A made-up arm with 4 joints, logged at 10 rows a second.
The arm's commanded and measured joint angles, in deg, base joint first. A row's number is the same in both.
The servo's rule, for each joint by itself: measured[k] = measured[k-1] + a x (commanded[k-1-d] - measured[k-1]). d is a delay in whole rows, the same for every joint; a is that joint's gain. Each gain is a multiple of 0.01, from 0.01 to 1. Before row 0 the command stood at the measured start. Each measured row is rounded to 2 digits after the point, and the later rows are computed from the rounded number. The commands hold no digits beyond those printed.
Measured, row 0: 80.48, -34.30, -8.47, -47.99
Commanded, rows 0 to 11: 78.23, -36.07, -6.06, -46.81; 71.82, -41.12, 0.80, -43.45; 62.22, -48.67, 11.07, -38.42; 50.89, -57.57, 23.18, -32.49; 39.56, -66.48, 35.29, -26.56; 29.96, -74.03, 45.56, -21.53; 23.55, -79.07, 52.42, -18.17; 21.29, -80.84, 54.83, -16.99; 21.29, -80.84, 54.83, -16.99; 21.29, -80.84, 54.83, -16.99; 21.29, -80.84, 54.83, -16.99; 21.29, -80.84, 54.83, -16.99
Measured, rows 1 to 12: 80.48, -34.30, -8.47, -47.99; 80.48, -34.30, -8.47, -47.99; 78.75, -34.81, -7.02, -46.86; 73.41, -36.64, -2.33, -43.59; 64.79, -40.13, 5.71, -38.63; 54.09, -45.19, 16.19, -32.74; 42.90, -51.36, 27.65, -26.81; 32.94, -57.93, 38.40, -21.74; 25.71, -64.06, 46.81, -18.31; 22.31, -68.93, 51.62, -17.04; 21.52, -72.38, 53.55, -16.99; 21.34, -74.83, 54.32, -16.99
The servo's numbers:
d 2
a 0.77 0.29 0.60 0.96

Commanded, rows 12 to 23: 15.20, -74.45, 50.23, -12.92; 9.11, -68.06, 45.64, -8.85; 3.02, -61.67, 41.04, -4.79; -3.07, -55.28, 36.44, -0.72; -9.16, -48.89, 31.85, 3.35; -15.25, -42.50, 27.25, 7.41; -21.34, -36.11, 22.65, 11.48; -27.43, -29.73, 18.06, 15.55; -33.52, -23.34, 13.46, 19.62; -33.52, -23.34, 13.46, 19.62; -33.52, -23.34, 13.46, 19.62; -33.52, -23.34, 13.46, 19.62
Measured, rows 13 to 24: 21.30, -76.57, 54.63, -16.99; 21.29, -77.81, 54.75, -16.99; 16.60, -76.84, 52.04, -13.08; 10.83, -74.29, 48.20, -9.02; 4.82, -70.63, 43.90, -4.96; -1.26, -66.18, 39.42, -0.89; -7.34, -61.17, 34.88, 3.18; -13.43, -55.76, 30.30, 7.24; -19.52, -50.06, 25.71, 11.31; -25.61, -44.16, 21.12, 15.38; -31.70, -38.12, 16.52, 19.45; -33.10, -33.83, 14.68, 19.61
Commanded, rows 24 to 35: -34.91, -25.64, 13.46, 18.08; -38.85, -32.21, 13.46, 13.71; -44.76, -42.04, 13.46, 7.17; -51.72, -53.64, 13.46, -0.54; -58.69, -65.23, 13.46, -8.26; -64.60, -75.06, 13.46, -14.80; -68.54, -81.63, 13.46, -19.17; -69.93, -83.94, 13.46, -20.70; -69.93, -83.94, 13.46, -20.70; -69.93, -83.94, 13.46, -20.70; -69.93, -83.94, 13.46, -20.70; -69.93, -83.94, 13.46, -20.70
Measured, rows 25 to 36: -33.42, -30.79, 13.95, 19.62; -33.50, -28.63, 13.66, 19.62; -34.59, -27.76, 13.54, 18.14; -37.87, -29.05, 13.49, 13.89; -43.18, -32.82, 13.47, 7.44; -49.76, -38.86, 13.46, -0.22; -56.64, -46.51, 13.46, -7.94; -62.77, -54.79, 13.46, -14.53; -67.21, -62.57, 13.46, -18.98; -69.30, -68.77, 13.46, -20.63; -69.79, -73.17, 13.46, -20.70; -69.90, -76.29, 13.46, -20.70
